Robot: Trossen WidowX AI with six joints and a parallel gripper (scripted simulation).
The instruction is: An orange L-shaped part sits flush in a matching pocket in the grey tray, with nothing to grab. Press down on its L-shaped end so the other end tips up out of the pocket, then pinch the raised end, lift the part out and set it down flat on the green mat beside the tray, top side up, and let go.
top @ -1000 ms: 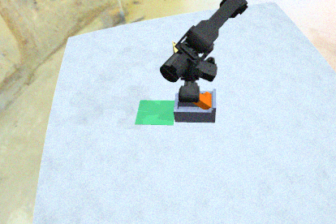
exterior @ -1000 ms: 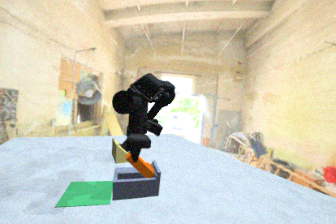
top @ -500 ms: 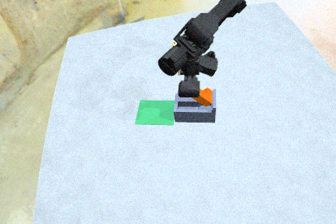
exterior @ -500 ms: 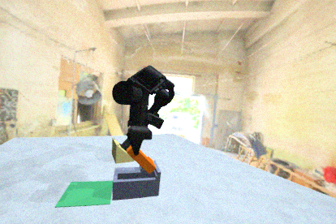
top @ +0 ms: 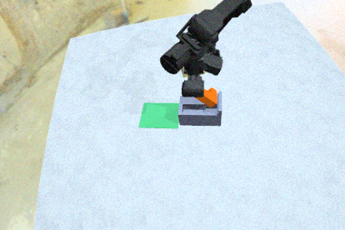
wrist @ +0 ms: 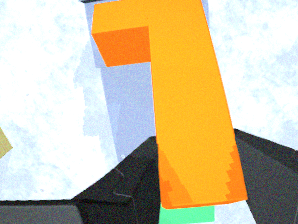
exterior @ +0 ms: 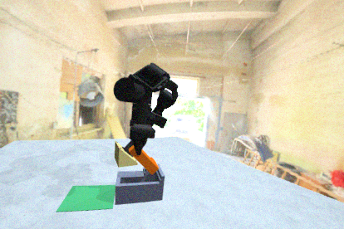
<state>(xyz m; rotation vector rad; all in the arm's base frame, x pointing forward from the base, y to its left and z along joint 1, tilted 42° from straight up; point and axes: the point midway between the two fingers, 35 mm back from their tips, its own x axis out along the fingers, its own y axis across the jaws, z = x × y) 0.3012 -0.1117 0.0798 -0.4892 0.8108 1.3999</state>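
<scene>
Now: the green mat 17 cm below my gripper tip, 14 cm to the right of it and 5 cm behind it. Also, from my gripper tip: orange L-shaped part 3 cm to the left, 3 cm below, 1 cm behind.
</scene>
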